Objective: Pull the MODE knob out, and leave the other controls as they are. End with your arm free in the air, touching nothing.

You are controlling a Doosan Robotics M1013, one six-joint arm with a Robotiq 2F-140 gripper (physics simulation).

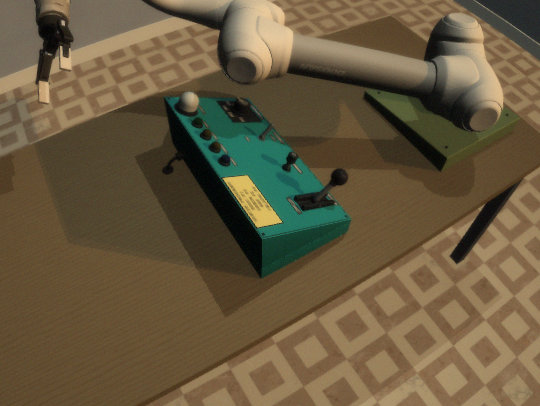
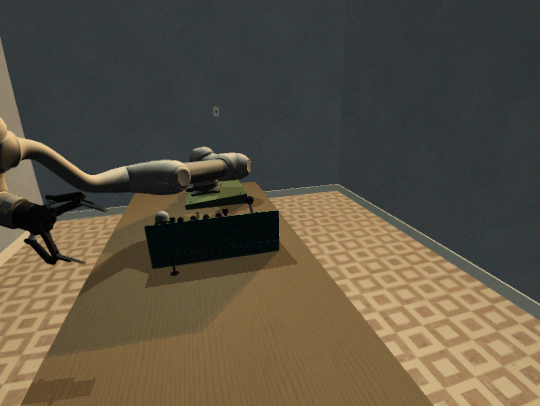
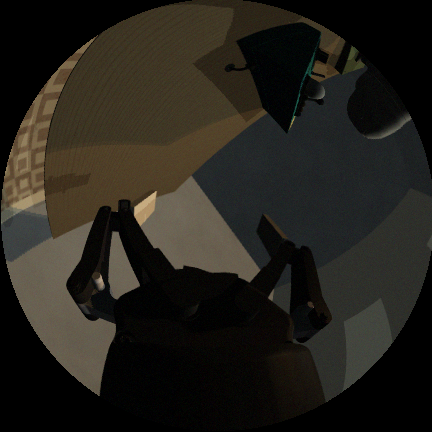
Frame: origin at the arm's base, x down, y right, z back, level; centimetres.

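Seen in the pictures: gripper, fingertip midpoint: (image 1: 54,87) (image 2: 94,235) (image 3: 207,211); arm's base, link origin: (image 2: 206,190).
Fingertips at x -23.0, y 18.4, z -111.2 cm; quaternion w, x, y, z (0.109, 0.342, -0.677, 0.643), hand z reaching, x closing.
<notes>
Offsets run from my fingertips to a thing's top centre. "pt": to the spot under its first point. Level surfaces: height alone.
A teal control box (image 1: 257,150) (image 2: 215,240) (image 3: 280,70) stands on the table. Its top carries a pale ball knob {pt dx +7.1, dy -11.8, dz +30.9 cm} (image 1: 189,102) (image 2: 162,216) (image 3: 315,90), several round dark buttons, a black knob {dx +14.0, dy -8.8, dz +45.9 cm} (image 1: 242,104) on a dark plate, a thin toggle {dx +14.1, dy -20.5, dz +48.4 cm} (image 1: 266,132), a small upright black knob {dx +13.3, dy -32.5, dz +49.9 cm} (image 1: 291,159) and a ball-topped lever {dx +10.5, dy -43.6, dz +56.6 cm} (image 1: 339,177) (image 2: 250,200). The labels are too small to read, so I cannot tell which control is MODE. My gripper (image 1: 54,77) (image 2: 91,235) (image 3: 207,211) is open and empty, in the air beyond the ball-knob end, apart from the box.
A small black crank {pt dx +26.5, dy -14.0, dz +21.9 cm} (image 1: 168,169) (image 2: 174,273) (image 3: 230,67) sticks out of the box's side. My arm (image 1: 360,62) (image 2: 155,176) reaches from its green base plate (image 1: 425,127) (image 2: 217,196) above the wooden table {dx +27.1 cm} (image 1: 100,300) (image 2: 225,360) (image 3: 125,100). A yellow label {pt dx +10.7, dy -43.6, dz +34.6 cm} (image 1: 251,201) lies on the box's top.
</notes>
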